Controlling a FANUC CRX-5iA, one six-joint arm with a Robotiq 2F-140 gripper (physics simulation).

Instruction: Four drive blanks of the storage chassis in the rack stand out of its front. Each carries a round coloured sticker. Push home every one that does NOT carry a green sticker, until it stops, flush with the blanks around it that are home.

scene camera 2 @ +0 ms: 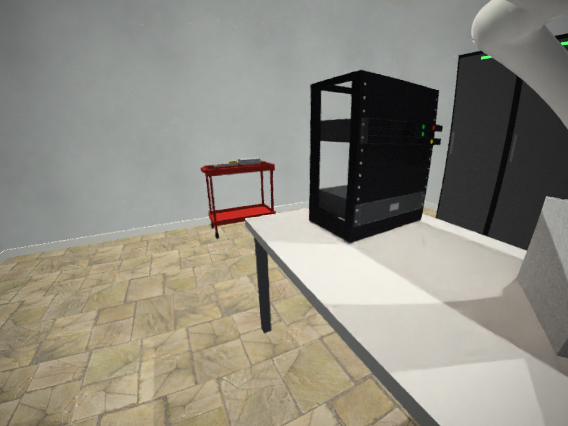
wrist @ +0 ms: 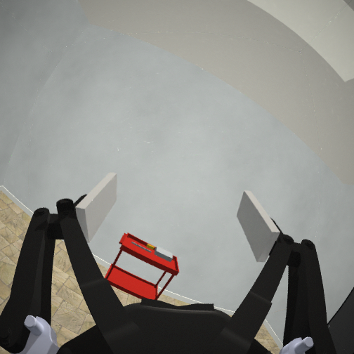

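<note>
The black rack (scene camera 2: pixel 315 155) stands on the table, with the dark storage chassis (scene camera 2: pixel 392 131) in its upper half. At the chassis's right end, a blank with a red sticker (scene camera 2: pixel 433 128) and, lower, one with a yellow sticker (scene camera 2: pixel 431 141) stick out past the rack's edge. Two green stickers (scene camera 2: pixel 423 127) (scene camera 2: pixel 423 134) sit one above the other to their left; how far their blanks stand out is hard to tell. My gripper (wrist: pixel 179 195) is open and empty in the wrist view, facing the wall. The gripper does not show in the scene view, and the chassis does not show in the wrist view.
The white table (scene camera 2: pixel 300 250) carries the rack and a grey block (scene camera 2: pixel 547 270) at the right. The pale robot arm (scene camera 2: pixel 525 45) is at the upper right, in front of dark cabinets (scene camera 2: pixel 477 145). A red cart (scene camera 2: pixel 240 168) (wrist: pixel 132 284) stands by the wall.
</note>
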